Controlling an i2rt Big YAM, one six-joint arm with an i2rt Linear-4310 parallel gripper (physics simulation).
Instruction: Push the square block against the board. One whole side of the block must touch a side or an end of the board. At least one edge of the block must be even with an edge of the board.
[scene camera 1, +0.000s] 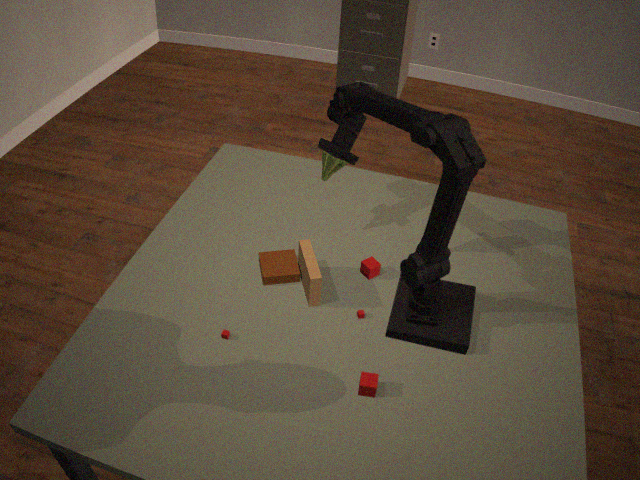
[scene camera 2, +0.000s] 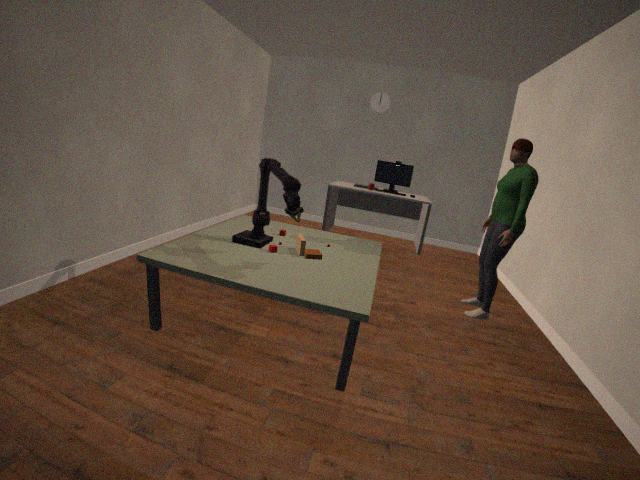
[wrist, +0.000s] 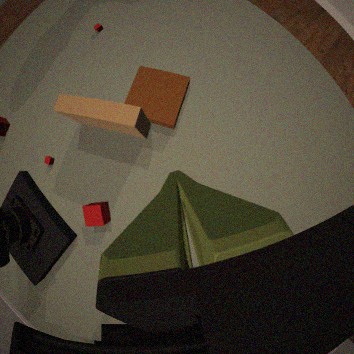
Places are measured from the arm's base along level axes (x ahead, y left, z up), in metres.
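Where they show: gripper, fingertip midpoint: (scene camera 1: 323, 180) (scene camera 2: 298, 221) (wrist: 176, 179); arm's base at its link origin: (scene camera 1: 423, 307) (scene camera 2: 257, 236) (wrist: 24, 222).
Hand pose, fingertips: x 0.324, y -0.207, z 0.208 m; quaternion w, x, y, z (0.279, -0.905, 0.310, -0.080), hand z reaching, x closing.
Each offset is from my fingertips to the centre of the thing. Level surfaces: height alone.
The square block {0.228 m down, 0.090 m ahead, 0.128 m left} (scene camera 1: 279, 265) (scene camera 2: 313, 253) (wrist: 159, 95), orange-brown, lies flat beside the board {0.191 m down, 0.005 m back, 0.167 m left} (scene camera 1: 311, 273) (scene camera 2: 300, 244) (wrist: 100, 112), which is light wood and stands upright on its long edge. One side of the block faces the board's broad side, near the board's far end in scene camera 1. In the wrist view the block reaches past that end, and the board hides part of its near side. I cannot tell whether that whole side touches. My gripper (scene camera 1: 324, 179) (scene camera 2: 296, 220) (wrist: 176, 179) is shut and empty, high above the table, away from both.
Two larger red cubes {0.223 m down, 0.163 m back, 0.073 m left} (scene camera 1: 370, 267) {0.223 m down, 0.214 m back, 0.471 m left} (scene camera 1: 368, 384) and two tiny ones {0.235 m down, 0.163 m back, 0.243 m left} (scene camera 1: 360, 313) {0.235 m down, 0.160 m ahead, 0.398 m left} (scene camera 1: 225, 334) lie around the board on the table {0.243 m down} (scene camera 1: 465, 413) (scene camera 2: 206, 258). The arm's black base (scene camera 1: 431, 320) stands right of the board in scene camera 1.
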